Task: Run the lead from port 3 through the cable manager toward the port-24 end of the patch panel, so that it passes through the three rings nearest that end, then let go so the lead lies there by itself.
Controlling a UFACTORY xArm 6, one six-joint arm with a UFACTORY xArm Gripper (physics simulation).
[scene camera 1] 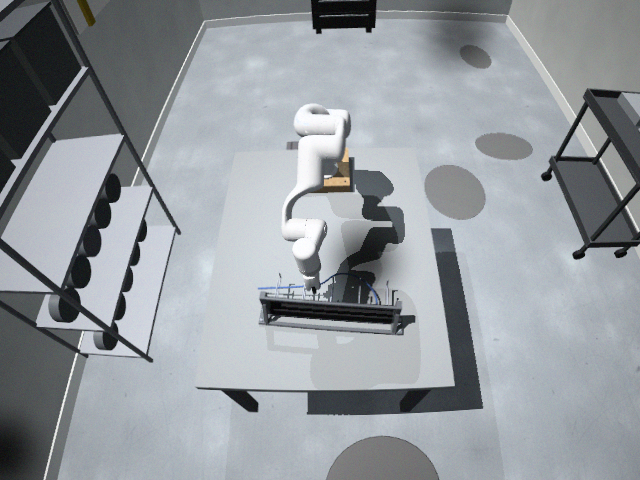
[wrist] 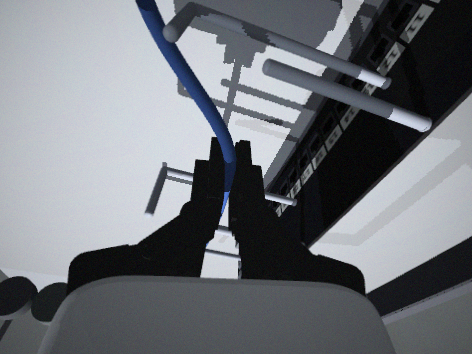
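Note:
The blue lead arches up from the panel's right half, passes my fingers and runs straight out past the panel's left end. My gripper is shut on the lead, behind the left half of the patch panel. In the wrist view the port numbers rise toward the lower left. Wire rings stand along the panel; one ring is ahead of my fingers beside the lead, another ring is lower left, partly hidden by them. Which rings the lead passes through, I cannot tell.
The panel stands across the table. A wooden block is near the arm's base. A shelf rack stands at the left, a dark cart at the right, and a black cabinet at the back.

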